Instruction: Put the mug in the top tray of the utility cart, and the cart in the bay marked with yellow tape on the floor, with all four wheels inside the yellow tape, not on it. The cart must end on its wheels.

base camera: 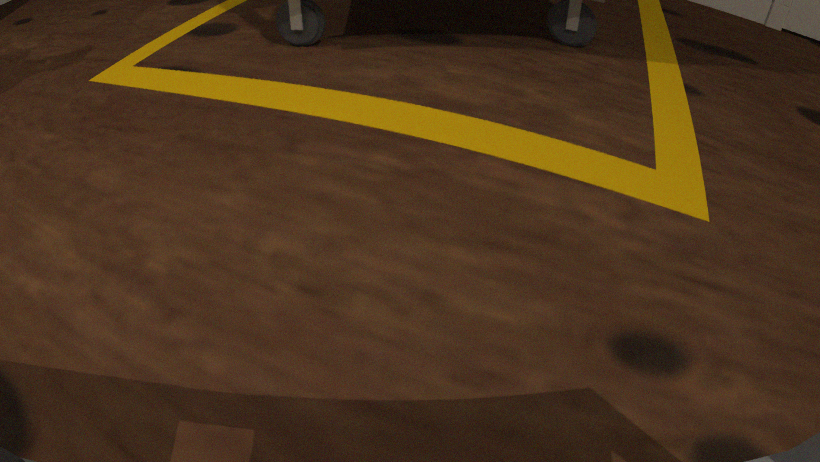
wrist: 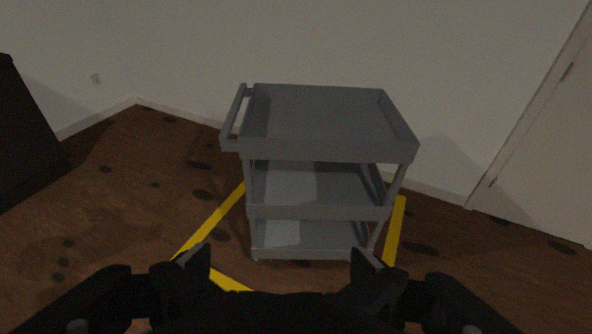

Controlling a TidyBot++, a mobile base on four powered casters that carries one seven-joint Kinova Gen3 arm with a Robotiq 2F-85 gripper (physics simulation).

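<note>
The grey utility cart (wrist: 327,150) stands upright on its wheels, ahead of my gripper in the wrist view, its handle on the left. No mug shows in its top tray (wrist: 320,115) or elsewhere in either view. In the base camera view the two near wheels, left (base camera: 301,24) and right (base camera: 572,24), stand on the floor inside the yellow tape (base camera: 401,119) (wrist: 394,235), apart from it. The far wheels are hidden. My gripper (wrist: 281,261) is open and empty, on the near side of the cart and apart from it.
A pale wall (wrist: 310,45) runs behind the cart. A white door or cabinet panel (wrist: 545,160) is at the right, and a dark piece of furniture (wrist: 25,130) is at the left. In the base camera view, brown floor lies between the base and the near tape strip.
</note>
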